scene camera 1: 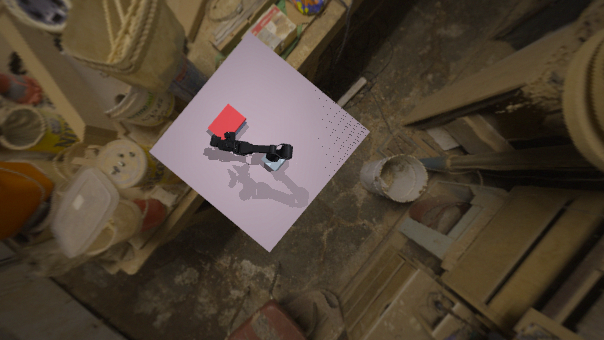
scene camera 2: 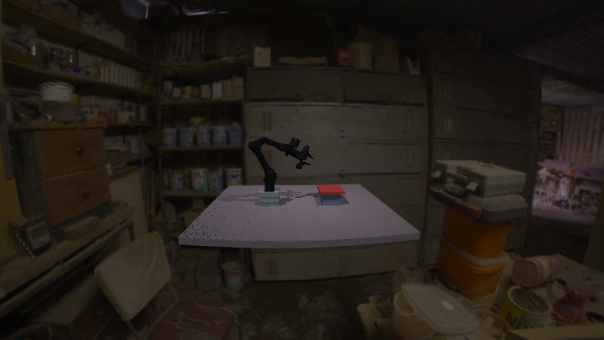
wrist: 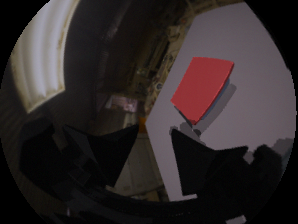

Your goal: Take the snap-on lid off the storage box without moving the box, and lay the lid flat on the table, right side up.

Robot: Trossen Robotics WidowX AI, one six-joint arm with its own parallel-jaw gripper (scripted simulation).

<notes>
The pictures show: the gripper and a red lid.
</notes>
